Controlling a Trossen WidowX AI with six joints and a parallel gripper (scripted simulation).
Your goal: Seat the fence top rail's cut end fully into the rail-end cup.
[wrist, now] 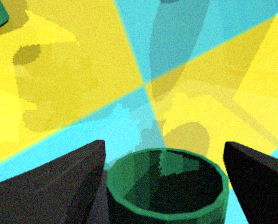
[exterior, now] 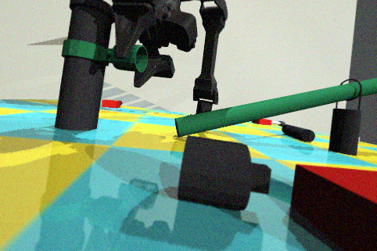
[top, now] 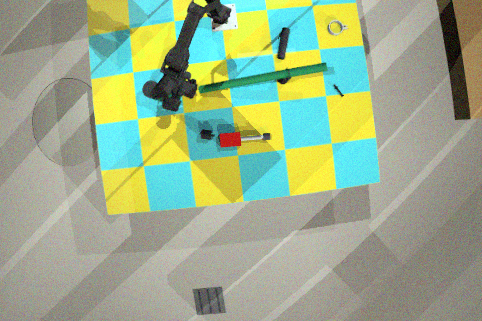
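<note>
My gripper tip is now 30 mm below the green rail-end cup, 20 mm to the left of it and 20 mm past it. The rest, counted from my gripper tip: dark plug-shaped part (140 mm ahead, 120 mm to the left, 70 mm below).
</note>
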